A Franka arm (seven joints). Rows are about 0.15 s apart.
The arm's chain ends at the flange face. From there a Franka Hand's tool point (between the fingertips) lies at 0.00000 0.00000 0.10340 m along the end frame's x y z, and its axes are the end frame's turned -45 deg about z.
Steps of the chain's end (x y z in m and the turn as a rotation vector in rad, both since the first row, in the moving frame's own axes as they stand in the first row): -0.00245 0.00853 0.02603 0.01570 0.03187 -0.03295; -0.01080 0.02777 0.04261 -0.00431 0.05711 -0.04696; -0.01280 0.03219 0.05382 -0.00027 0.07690 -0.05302; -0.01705 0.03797 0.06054 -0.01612 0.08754 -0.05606; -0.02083 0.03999 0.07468 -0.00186 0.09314 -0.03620; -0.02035 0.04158 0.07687 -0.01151 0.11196 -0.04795; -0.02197 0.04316 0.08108 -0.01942 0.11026 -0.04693
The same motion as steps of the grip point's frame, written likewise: -0.00427 0.00542 0.02596 -0.01143 0.03364 -0.03295; -0.02331 0.01640 0.04244 -0.04343 0.03734 -0.04696; -0.02607 0.01920 0.05351 -0.05457 0.05419 -0.05302; -0.03348 0.02221 0.06013 -0.07330 0.05050 -0.05606; -0.03622 0.02036 0.07423 -0.06718 0.06454 -0.03620; -0.03625 0.02384 0.07622 -0.08731 0.07103 -0.04795; -0.03921 0.02429 0.08043 -0.09170 0.06423 -0.04693
